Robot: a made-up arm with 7 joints.
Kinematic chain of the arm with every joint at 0, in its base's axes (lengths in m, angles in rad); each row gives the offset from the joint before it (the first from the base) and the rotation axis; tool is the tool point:
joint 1: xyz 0 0 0.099 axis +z
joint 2: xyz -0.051 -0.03 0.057 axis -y
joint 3: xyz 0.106 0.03 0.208 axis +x
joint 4: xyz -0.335 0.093 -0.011 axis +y
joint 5: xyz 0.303 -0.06 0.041 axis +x
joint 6: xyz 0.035 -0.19 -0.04 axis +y
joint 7: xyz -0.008 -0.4 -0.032 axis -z
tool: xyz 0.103 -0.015 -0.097
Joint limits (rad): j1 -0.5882..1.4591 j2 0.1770..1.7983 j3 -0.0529..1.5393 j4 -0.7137..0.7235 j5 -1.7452..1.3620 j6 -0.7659..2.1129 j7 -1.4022..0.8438
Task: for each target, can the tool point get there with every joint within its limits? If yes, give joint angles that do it. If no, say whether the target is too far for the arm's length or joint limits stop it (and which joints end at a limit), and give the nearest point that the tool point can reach.
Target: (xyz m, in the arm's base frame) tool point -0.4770 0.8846 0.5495
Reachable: no: joint limits stop it (at a limit: joint 2, joint 3, joint 4, joint 5) | nearest point -0.4081 0.7568 0.3583 | short by 0.240 m
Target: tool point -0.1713 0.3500 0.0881
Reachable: yes | joints 1.1028 0.6002 0.8236 -0.1395 1.0210 0.5509 -0.2119
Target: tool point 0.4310 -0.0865 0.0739
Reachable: yes | joints 0.5713 1.2438 0.6251 0.4718 -0.0433 0.4392 0.0824
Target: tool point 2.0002 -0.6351 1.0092
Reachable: no: too far | nearest point 0.7619 -0.4379 0.5901 | short by 1.322 m
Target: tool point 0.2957 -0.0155 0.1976
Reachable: yes | joints -0.0259 1.5325 0.3839 -0.1836 1.0345 1.8808 0.2282
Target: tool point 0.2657 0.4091 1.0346
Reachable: no: joint limits stop it (at a limit: joint 1, joint 2, joint 5, joint 6, joint 7) | nearest point 0.2078 0.2725 0.8967 | short by 0.203 m
